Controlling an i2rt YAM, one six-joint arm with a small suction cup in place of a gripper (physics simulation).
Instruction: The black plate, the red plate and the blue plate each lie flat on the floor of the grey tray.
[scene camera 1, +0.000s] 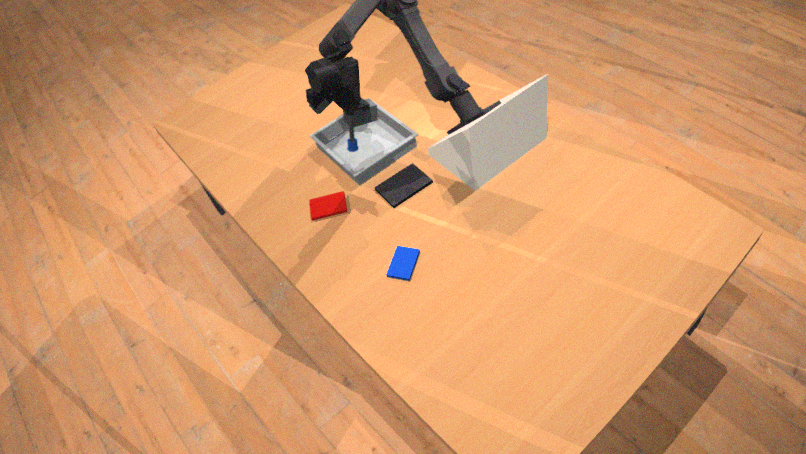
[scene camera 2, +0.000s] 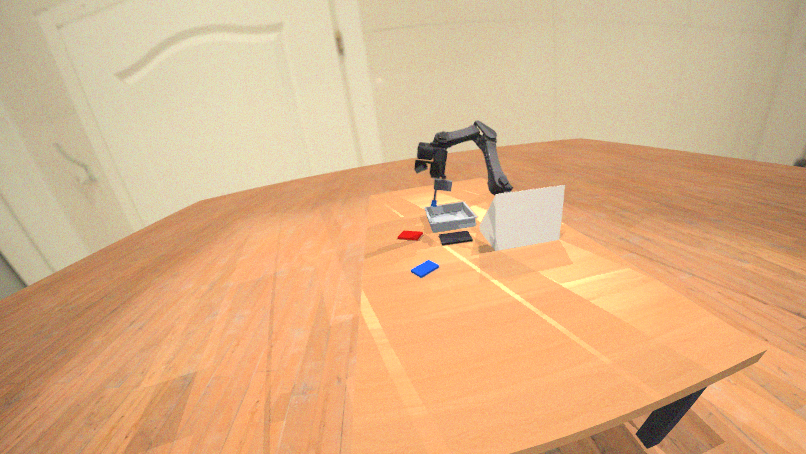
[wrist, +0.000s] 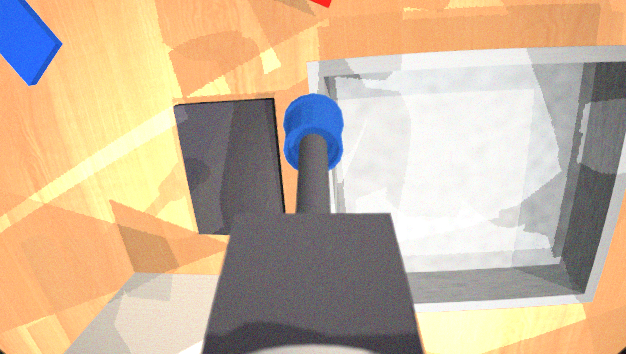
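Pixels of known places: end effector, tool point: (scene camera 1: 352, 148) (scene camera 2: 433, 205) (wrist: 313, 121); arm's base, origin of the base link: (scene camera 1: 473, 119) (scene camera 2: 510, 209).
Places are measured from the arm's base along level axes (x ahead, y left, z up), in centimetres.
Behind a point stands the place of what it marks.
The grey tray (scene camera 1: 388, 163) @(x 19.7, y -16.1, z -10.8 cm) (scene camera 2: 452, 226) @(x 20.6, y -16.2, z -9.9 cm) (wrist: 454, 56) @(x 29.6, y -26.5, z -6.6 cm) stands on the table; no plate shows on its visible floor. The black plate (scene camera 1: 403, 184) @(x 22.7, y -6.7, z -10.6 cm) (scene camera 2: 455, 237) @(x 22.8, y -6.2, z -10.6 cm) (wrist: 250, 160) @(x 23.5, y -9.2, z -10.6 cm) lies flat on the table close beside the tray. The red plate (scene camera 1: 328, 205) @(x 40.8, y -17.9, z -10.6 cm) (scene camera 2: 410, 235) @(x 40.8, y -17.1, z -10.7 cm) (wrist: 322, 2) @(x 35.1, y -18.1, z -10.7 cm) lies flat on the table; a corner of it shows in the wrist view. The blue plate (scene camera 1: 403, 262) @(x 40.7, y 11.8, z -10.7 cm) (scene camera 2: 424, 268) @(x 41.0, y 12.2, z -10.6 cm) (wrist: 27, 42) @(x 39.3, y 10.1, z -10.7 cm) lies flat farther from the tray. My gripper (scene camera 1: 352, 146) (scene camera 2: 433, 203) (wrist: 313, 120), a blue suction cup, is open and carries nothing. It hangs above the tray area, apart from all three plates.
A white upright panel (scene camera 1: 504, 135) @(x 0.6, y 11.1, z 0.8 cm) (scene camera 2: 527, 218) @(x -0.8, y 11.2, z 0.2 cm) (wrist: 165, 315) @(x 11.1, y 1.9, z -4.9 cm) stands on the table beside the black plate, in front of the arm's base. The wooden table's edge (scene camera 1: 293, 281) @(x 62.6, y -6.6, z -11.7 cm) runs along the left side in scene camera 1.
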